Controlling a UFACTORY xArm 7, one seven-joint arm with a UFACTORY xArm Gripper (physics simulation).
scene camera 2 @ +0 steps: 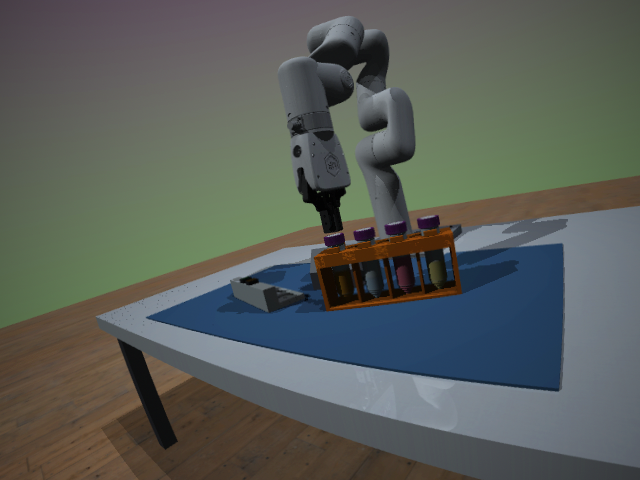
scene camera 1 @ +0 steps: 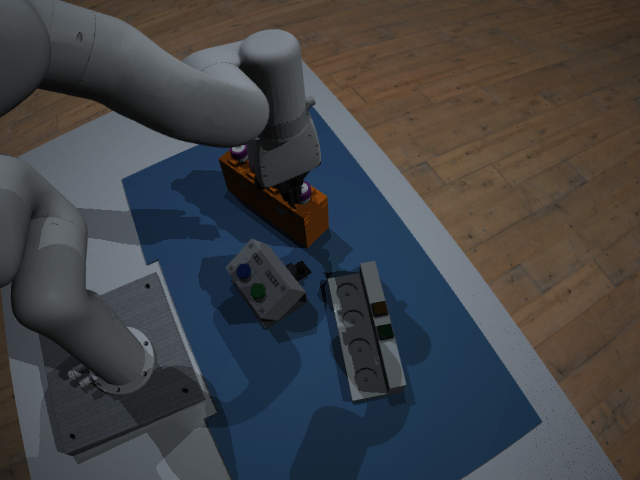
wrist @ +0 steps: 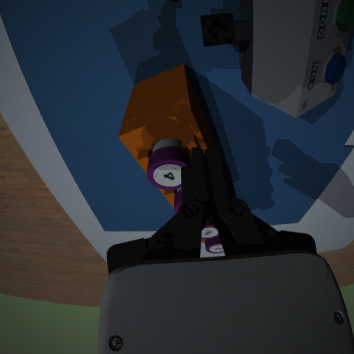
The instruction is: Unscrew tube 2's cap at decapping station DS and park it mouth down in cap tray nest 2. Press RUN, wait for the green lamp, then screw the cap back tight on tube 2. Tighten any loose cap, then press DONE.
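Seen in the pictures: gripper, between the fingertips: (scene camera 2: pixel 333 231) (scene camera 1: pixel 292 199) (wrist: pixel 201 161); arm's base, origin of its link: (scene camera 1: pixel 121 361).
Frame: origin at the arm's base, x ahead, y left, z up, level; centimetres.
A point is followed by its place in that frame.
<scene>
An orange rack (scene camera 1: pixel 316 223) @(x 42.1, y 0.2, z 3.4 cm) (scene camera 2: pixel 382 251) @(x 42.8, y 11.9, z 7.1 cm) (wrist: pixel 160 97) @(x 41.7, y 0.2, z 4.6 cm) holds the tubes upright, purple caps on. Tube 2's cap (scene camera 2: pixel 395 227) @(x 41.0, y 14.1, z 10.2 cm) (wrist: pixel 209 232) @(x 39.2, y 13.6, z 10.7 cm) is third from the left in scene camera 2, over pink liquid. Cap 4 (scene camera 2: pixel 334 239) @(x 43.1, y 4.3, z 10.1 cm) (wrist: pixel 169 172) @(x 41.5, y 3.1, z 10.7 cm) is at the end near the console. My gripper (scene camera 1: pixel 294 198) @(x 39.1, y 2.2, z 10.9 cm) (scene camera 2: pixel 332 228) @(x 39.1, y 2.2, z 10.9 cm) (wrist: pixel 201 161) @(x 39.1, y 2.2, z 10.9 cm) is shut and empty, its tips just above and beside cap 4. The cap tray (scene camera 1: pixel 393 366) @(x 36.1, y -27.8, z 3.0 cm) (scene camera 2: pixel 253 295) @(x 42.7, y -17.4, z 1.2 cm) shows bare nests in scene camera 1. A grey console (scene camera 1: pixel 279 291) @(x 29.1, y -8.1, z 6.1 cm) (wrist: pixel 275 60) @(x 31.9, y -1.8, z 4.5 cm) carries blue RUN (scene camera 1: pixel 243 271) @(x 26.4, y -1.3, z 5.5 cm) (wrist: pixel 335 69) @(x 27.1, y -1.3, z 5.9 cm) and green DONE (scene camera 1: pixel 257 290) @(x 26.4, y -5.6, z 5.6 cm) (wrist: pixel 346 15) @(x 27.2, y -5.6, z 6.0 cm) buttons.
A small black block (scene camera 1: pixel 300 270) @(x 35.6, y -3.6, z -0.8 cm) (wrist: pixel 217 29) @(x 35.8, y -3.6, z 0.1 cm) with a round recess sticks out from the console. The tray's wall carries an amber lamp (scene camera 1: pixel 379 308) @(x 40.3, y -19.2, z 3.9 cm) and a dark green lamp (scene camera 1: pixel 385 331) @(x 38.5, y -22.8, z 3.9 cm). The arm's base plate (scene camera 1: pixel 170 377) @(x 6.3, y -7.3, z -0.5 cm) is at the left in scene camera 1.
</scene>
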